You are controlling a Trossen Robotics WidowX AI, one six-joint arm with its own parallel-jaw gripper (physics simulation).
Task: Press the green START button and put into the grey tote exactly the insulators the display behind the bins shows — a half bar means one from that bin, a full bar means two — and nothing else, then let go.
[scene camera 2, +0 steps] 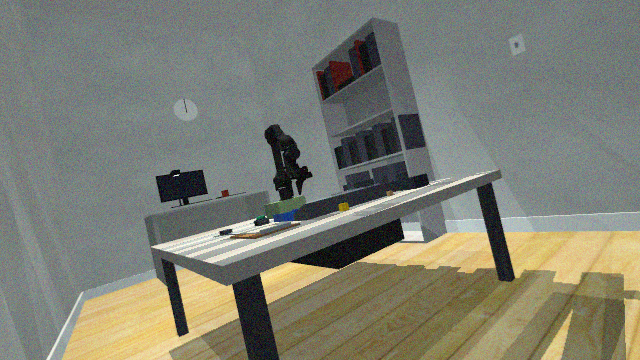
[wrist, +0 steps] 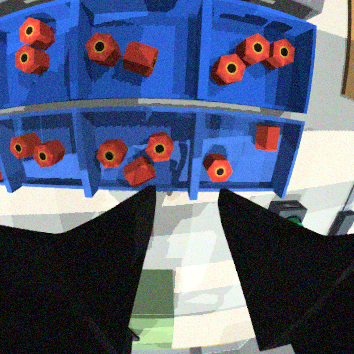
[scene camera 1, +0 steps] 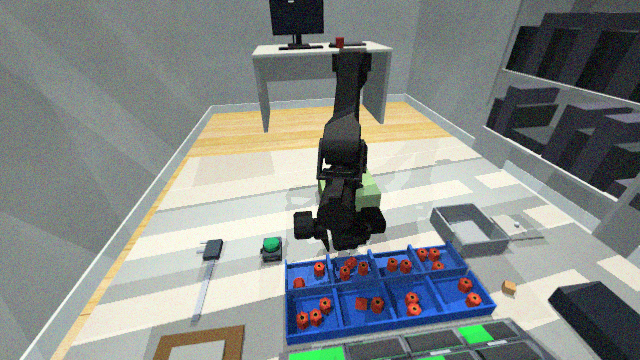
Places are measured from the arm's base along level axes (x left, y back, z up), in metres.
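Pixels of known places: gripper, fingertip midpoint: [scene camera 2: 296,195] [wrist: 187,194] [scene camera 1: 336,249]; arm's base, origin of the base link: [scene camera 2: 286,199].
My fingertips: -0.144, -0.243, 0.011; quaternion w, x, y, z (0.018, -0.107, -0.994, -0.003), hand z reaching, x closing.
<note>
Ahead of a thing's pixels: the offset from my fingertips to its top centre, as dx, dy, dz. "*": to the spot under its first point.
My gripper [scene camera 1: 334,246] [scene camera 2: 301,193] [wrist: 187,194] is partly open and empty, above the arm-side edge of the blue bins {-0.088, -0.083, -0.061} [scene camera 1: 390,329] [scene camera 2: 285,215] [wrist: 205,60]. In the wrist view its tips lie near the button-side compartment, which holds an upright red insulator {-0.038, +0.019, -0.065} [scene camera 1: 319,269] [wrist: 219,169] and a lying one {-0.095, -0.006, -0.066} [scene camera 1: 298,283] [wrist: 267,137]. The neighbouring compartment holds three insulators. The green button {-0.135, +0.126, -0.054} [scene camera 1: 271,244] [scene camera 2: 261,220] [wrist: 294,220] stands beside the bins. No insulator shows in the grey tote {+0.392, -0.002, -0.041} [scene camera 1: 482,247]. The display {* +0.001, -0.193, -0.048} [scene camera 1: 377,347] shows green patches, partly cut off by the frame edge.
A caliper-like tool {* -0.309, +0.065, -0.091} [scene camera 1: 204,290] and a brown frame {* -0.245, -0.069, -0.089} [scene camera 1: 235,337] lie on the button side. A small orange-brown block {+0.355, -0.171, -0.075} [scene camera 1: 509,287] and a black box {+0.442, -0.328, -0.039} [scene camera 1: 600,310] lie on the tote side. A green block [scene camera 1: 369,192] stands by the arm's base. A yellow block {-0.066, -0.313, -0.067} [scene camera 2: 343,206] sits behind the display.
</note>
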